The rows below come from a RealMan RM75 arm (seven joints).
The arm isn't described. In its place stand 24 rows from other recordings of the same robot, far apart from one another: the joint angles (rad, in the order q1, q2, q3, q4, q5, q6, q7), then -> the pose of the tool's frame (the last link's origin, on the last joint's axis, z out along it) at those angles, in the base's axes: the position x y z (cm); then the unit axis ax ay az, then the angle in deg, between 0 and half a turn.
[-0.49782, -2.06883, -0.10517, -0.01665, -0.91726, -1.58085, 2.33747] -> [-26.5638 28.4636 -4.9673 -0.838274 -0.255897 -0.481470 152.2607]
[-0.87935, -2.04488, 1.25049, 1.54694, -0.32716, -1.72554, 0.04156] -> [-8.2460 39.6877 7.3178 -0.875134 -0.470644 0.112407 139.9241]
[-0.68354, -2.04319, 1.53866, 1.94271, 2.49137, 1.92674, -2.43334] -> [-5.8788 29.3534 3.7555 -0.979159 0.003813 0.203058 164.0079]
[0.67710, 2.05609, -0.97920, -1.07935, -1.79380, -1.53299, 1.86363] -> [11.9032 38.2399 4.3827 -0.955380 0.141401 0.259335 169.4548]
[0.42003, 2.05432, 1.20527, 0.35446, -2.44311, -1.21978, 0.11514] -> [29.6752 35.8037 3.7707 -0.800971 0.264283 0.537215 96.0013]
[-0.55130, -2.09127, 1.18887, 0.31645, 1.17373, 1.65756, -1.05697] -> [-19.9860 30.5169 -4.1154 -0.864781 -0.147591 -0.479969 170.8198]
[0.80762, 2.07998, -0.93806, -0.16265, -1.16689, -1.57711, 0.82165] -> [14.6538 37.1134 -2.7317 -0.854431 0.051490 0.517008 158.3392]
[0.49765, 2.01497, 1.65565, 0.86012, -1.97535, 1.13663, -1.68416] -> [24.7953 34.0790 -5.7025 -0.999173 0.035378 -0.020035 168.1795]
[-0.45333, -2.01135, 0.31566, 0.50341, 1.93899, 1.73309, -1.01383] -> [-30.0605 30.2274 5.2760 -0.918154 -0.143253 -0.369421 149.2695]
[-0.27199, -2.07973, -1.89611, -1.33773, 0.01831, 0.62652, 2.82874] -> [-31.7515 38.1506 12.3526 -0.731441 -0.674446 -0.100580 100.9554]
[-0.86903, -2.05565, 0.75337, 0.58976, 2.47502, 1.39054, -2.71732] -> [-21.5001 39.4233 -2.7115 -0.744794 -0.666200 -0.038193 172.4258]
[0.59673, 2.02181, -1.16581, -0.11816, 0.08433, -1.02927, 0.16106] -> [33.7394 39.7157 7.5987 -0.833550 0.351760 0.425981 88.5127]
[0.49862, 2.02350, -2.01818, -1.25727, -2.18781, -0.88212, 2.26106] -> [15.1835 31.2079 -11.6296 -0.995715 0.075277 -0.053706 165.7953]
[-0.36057, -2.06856, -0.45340, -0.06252, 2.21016, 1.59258, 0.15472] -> [-30.6896 27.2895 -1.1209 -0.932374 0.043476 -0.358872 107.4351]
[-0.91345, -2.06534, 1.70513, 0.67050, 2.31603, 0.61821, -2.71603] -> [-15.2446 44.2038 -9.1683 -0.940210 -0.339902 0.021704 144.5624]
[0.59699, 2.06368, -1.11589, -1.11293, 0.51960, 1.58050, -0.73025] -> [24.8678 35.0248 1.7151 -0.889841 0.426904 -0.161046 164.1676]
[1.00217, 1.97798, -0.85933, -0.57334, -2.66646, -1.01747, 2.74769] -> [20.2920 47.4734 1.9730 -0.814689 0.579819 0.009539 144.9200]
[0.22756, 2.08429, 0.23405, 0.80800, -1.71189, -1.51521, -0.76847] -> [22.8370 23.5858 -6.8672 -0.909657 0.140142 0.391005 92.5993]
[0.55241, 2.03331, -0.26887, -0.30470, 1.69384, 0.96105, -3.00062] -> [35.6201 38.3948 6.3501 -0.991086 0.084791 0.102757 101.8523]
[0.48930, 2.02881, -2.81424, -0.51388, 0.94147, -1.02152, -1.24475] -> [23.3653 30.4931 -11.0682 -0.897546 -0.440283 0.023693 118.8911]
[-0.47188, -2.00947, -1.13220, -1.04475, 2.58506, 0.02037, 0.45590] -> [-17.2376 40.1121 -5.9708 -0.988004 -0.096440 -0.120611 123.8103]
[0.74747, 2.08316, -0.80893, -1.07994, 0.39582, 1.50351, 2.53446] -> [23.2185 39.6836 5.0950 0.505680 0.830415 0.233876 172.0711]
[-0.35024, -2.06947, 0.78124, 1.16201, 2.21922, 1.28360, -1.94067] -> [-31.0140 34.4167 8.8543 -0.916505 -0.390529 -0.086632 140.8544]
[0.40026, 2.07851, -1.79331, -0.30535, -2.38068, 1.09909, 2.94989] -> [34.3908 34.8228 4.4237 -0.876390 0.319563 0.360306 81.2533]
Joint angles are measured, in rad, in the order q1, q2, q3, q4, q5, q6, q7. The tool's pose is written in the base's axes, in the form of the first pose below.
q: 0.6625, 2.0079, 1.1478, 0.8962, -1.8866, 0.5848, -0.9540
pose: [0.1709, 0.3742, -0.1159], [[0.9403, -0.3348, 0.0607], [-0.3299, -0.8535, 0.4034], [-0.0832, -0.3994, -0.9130]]
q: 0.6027, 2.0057, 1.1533, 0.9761, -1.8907, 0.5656, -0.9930
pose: [0.1667, 0.3683, -0.1108], [[0.9509, -0.3091, 0.0146], [-0.2850, -0.8562, 0.4309], [-0.1207, -0.4139, -0.9023]]
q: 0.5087, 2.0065, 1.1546, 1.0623, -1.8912, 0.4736, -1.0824
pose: [0.1690, 0.3642, -0.1009], [[0.9633, -0.2655, -0.0388], [-0.2077, -0.8293, 0.5188], [-0.1699, -0.4917, -0.8540]]
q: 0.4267, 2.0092, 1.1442, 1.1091, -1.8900, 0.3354, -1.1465
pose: [0.1782, 0.3637, -0.0899], [[0.9649, -0.2549, -0.0625], [-0.1602, -0.7607, 0.6290], [-0.2079, -0.5969, -0.7749]]
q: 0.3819, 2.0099, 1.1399, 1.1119, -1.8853, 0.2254, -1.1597
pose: [0.1908, 0.3661, -0.0804], [[0.9579, -0.2823, -0.0529], [-0.1631, -0.6864, 0.7087], [-0.2363, -0.6703, -0.7035]]
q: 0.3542, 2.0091, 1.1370, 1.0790, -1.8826, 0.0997, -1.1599
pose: [0.2103, 0.3709, -0.0695], [[0.9509, -0.3092, -0.0143], [-0.1801, -0.5903, 0.7868], [-0.2517, -0.7456, -0.6170]]
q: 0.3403, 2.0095, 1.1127, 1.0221, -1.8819, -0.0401, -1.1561
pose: [0.2316, 0.3727, -0.0628], [[0.9501, -0.3100, 0.0347], [-0.1924, -0.4949, 0.8474], [-0.2456, -0.8118, -0.5298]]
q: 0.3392, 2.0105, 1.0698, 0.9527, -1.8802, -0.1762, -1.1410
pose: [0.2506, 0.3714, -0.0600], [[0.9527, -0.2939, 0.0780], [-0.2006, -0.4147, 0.8876], [-0.2285, -0.8612, -0.4540]]
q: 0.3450, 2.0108, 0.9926, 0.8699, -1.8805, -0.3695, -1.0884
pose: [0.2669, 0.3679, -0.0556], [[0.9571, -0.2724, 0.0987], [-0.1844, -0.3103, 0.9326], [-0.2234, -0.9108, -0.3472]]
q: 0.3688, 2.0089, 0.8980, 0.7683, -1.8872, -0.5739, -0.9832
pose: [0.2785, 0.3647, -0.0489], [[0.9617, -0.2616, 0.0820], [-0.1398, -0.2103, 0.9676], [-0.2359, -0.9420, -0.2388]]
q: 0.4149, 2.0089, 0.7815, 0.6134, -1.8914, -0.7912, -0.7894
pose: [0.2914, 0.3620, -0.0383], [[0.9567, -0.2893, 0.0319], [-0.0698, -0.1216, 0.9901], [-0.2826, -0.9495, -0.1366]]
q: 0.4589, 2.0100, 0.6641, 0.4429, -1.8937, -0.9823, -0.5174
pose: [0.3032, 0.3586, -0.0225], [[0.9252, -0.3765, -0.0477], [0.0197, -0.0779, 0.9968], [-0.3789, -0.9232, -0.0647]]
